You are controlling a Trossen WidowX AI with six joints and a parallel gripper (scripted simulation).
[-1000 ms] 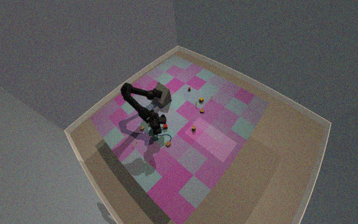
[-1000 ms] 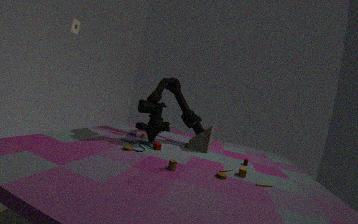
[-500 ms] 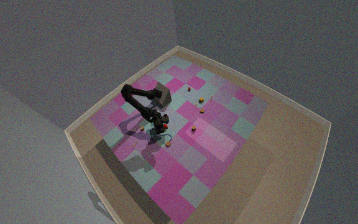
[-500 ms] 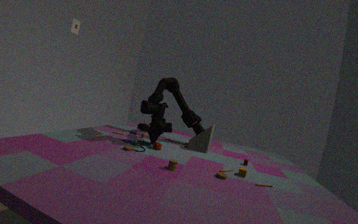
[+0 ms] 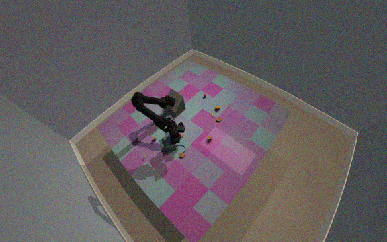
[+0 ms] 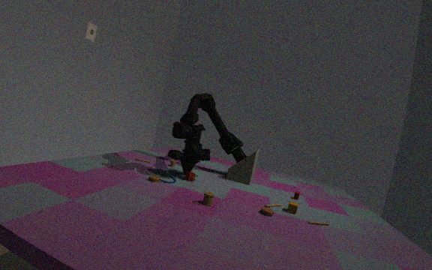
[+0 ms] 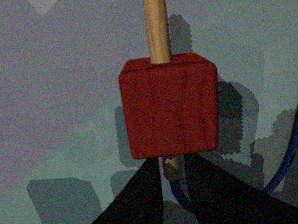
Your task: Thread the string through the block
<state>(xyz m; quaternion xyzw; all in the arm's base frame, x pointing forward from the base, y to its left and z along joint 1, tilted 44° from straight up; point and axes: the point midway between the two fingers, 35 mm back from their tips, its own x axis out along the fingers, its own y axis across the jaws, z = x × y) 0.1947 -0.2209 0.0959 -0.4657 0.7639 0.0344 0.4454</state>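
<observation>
My gripper tip is 2 cm short of the red block and 2 cm to the right of it. From my gripper tip the other things lie so: yellow cube (13 cm ahead, 43 cm to the left).
</observation>
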